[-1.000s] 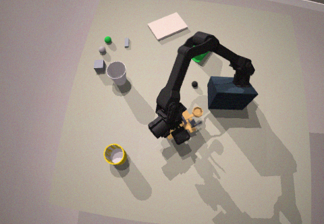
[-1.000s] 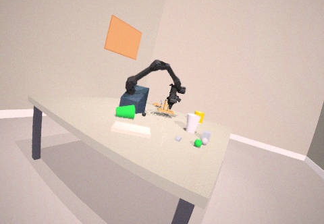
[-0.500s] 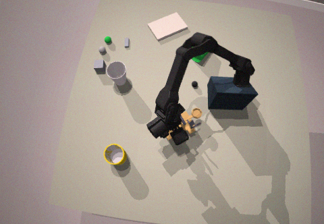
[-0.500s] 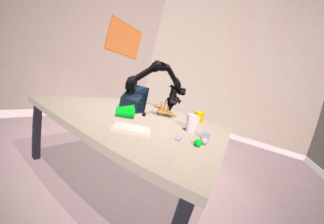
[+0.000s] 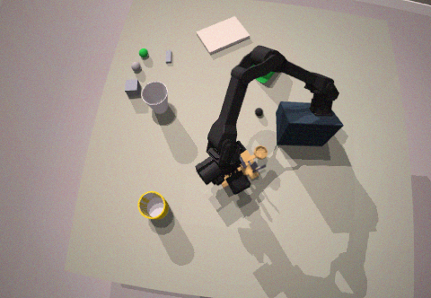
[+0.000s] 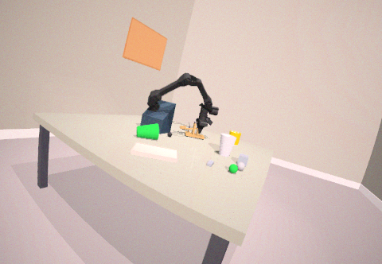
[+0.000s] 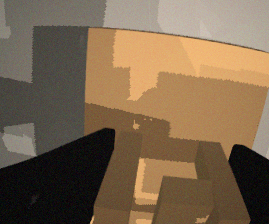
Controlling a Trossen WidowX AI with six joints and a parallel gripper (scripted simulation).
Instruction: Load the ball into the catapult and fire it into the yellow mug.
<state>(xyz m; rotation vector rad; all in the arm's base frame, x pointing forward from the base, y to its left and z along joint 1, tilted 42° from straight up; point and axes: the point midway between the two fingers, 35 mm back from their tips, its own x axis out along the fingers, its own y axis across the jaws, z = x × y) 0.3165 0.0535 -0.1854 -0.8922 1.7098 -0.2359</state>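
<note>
Now: gripper tip 230 mm to the left of the small black ball, 130 mm past it and 20 mm above it. From my gripper tip the other things lie so: yellow mug (250 mm ahead, 120 mm to the left, 10 mm below); white cup (270 mm to the right, 250 mm ahead, 10 mm below); tan wooden catapult (70 mm behind, 20 mm to the right, 20 mm above).
</note>
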